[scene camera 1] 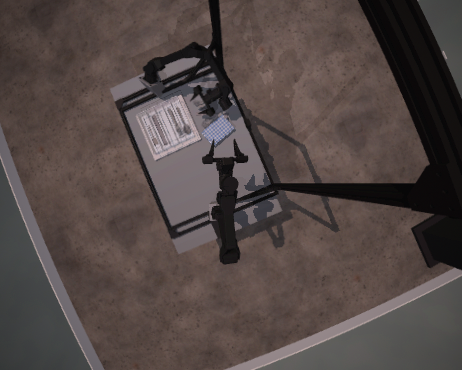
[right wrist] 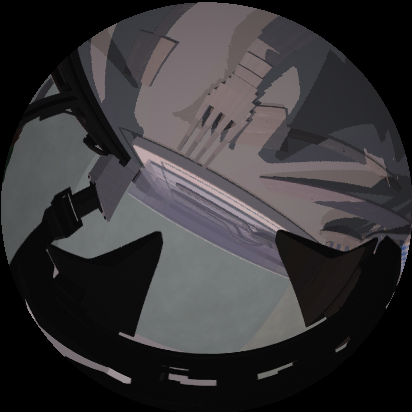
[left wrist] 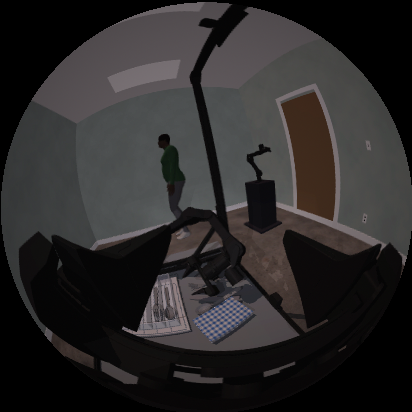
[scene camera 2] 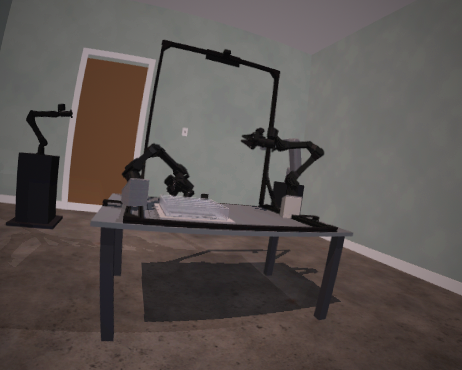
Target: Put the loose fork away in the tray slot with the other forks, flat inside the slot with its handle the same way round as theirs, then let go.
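Note:
The loose fork point(right wrist: 230, 97) is pale and lies on the table beside the tray in the right wrist view, tines toward the tray, handle running up and to the right. The white tray point(scene camera 1: 179, 150) point(right wrist: 200, 181) has clear dividers and long slots. In the left wrist view a fork point(left wrist: 157, 305) and a spoon point(left wrist: 169, 313) lie in its slots, handles toward the far side. My right gripper point(scene camera 1: 198, 103) point(right wrist: 220, 237) is open and empty, low over the table beside the tray. My left gripper point(scene camera 1: 224, 142) is open and empty, high above the table.
A blue checked cloth point(scene camera 1: 218, 131) point(left wrist: 224, 320) lies beside the tray, between the two grippers in scene camera 1. A small rounded thing touches its edge, partly hidden. A black frame post point(scene camera 2: 272, 100) rises behind the table. A person in green point(left wrist: 171, 165) stands beyond the table.

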